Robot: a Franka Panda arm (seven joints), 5 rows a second.
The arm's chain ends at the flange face. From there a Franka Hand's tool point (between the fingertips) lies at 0.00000 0.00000 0.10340 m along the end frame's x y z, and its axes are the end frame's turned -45 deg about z.
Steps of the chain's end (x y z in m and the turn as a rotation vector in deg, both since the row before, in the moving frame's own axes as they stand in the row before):
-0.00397, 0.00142, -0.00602, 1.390, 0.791, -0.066
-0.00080, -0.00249, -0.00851, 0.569, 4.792, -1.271
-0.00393, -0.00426, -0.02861, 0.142, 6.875, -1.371
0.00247, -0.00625, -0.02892, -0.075, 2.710, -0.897
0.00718, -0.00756, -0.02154, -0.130, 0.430, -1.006
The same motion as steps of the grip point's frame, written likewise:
-0.00103, -0.00257, -0.00606, 0.424, 1.542, -0.066
0.00809, 0.00298, -0.00888, -2.986, 3.791, -1.271
0.00927, 0.00267, -0.02935, -4.761, 4.962, -1.371
0.00955, 0.00085, -0.02904, -1.969, 1.863, -0.897
0.01081, 0.00044, -0.02154, -0.396, 0.212, -1.006

